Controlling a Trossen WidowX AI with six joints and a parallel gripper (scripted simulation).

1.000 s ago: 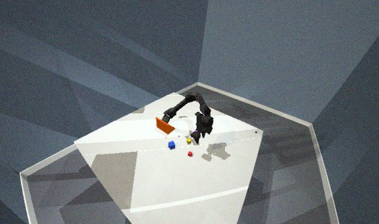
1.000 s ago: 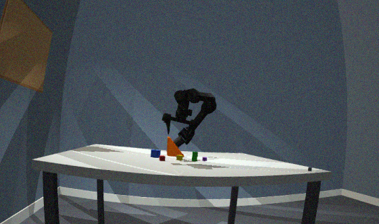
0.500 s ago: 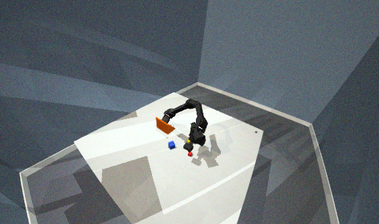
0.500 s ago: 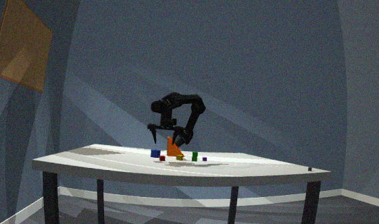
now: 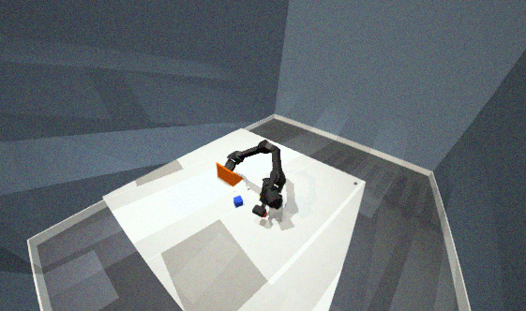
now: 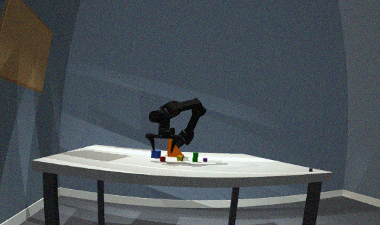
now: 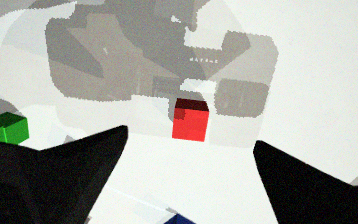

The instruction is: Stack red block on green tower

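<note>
My gripper tip is 3 cm above the red block. From my gripper tip the other things lie so: small purple cube: 25 cm to the left, 10 cm behind, 3 cm below; then yellow cube: 11 cm to the left, 8 cm behind, 3 cm below; then blue cube: 17 cm behind, 3 cm to the right, 2 cm below.
</note>
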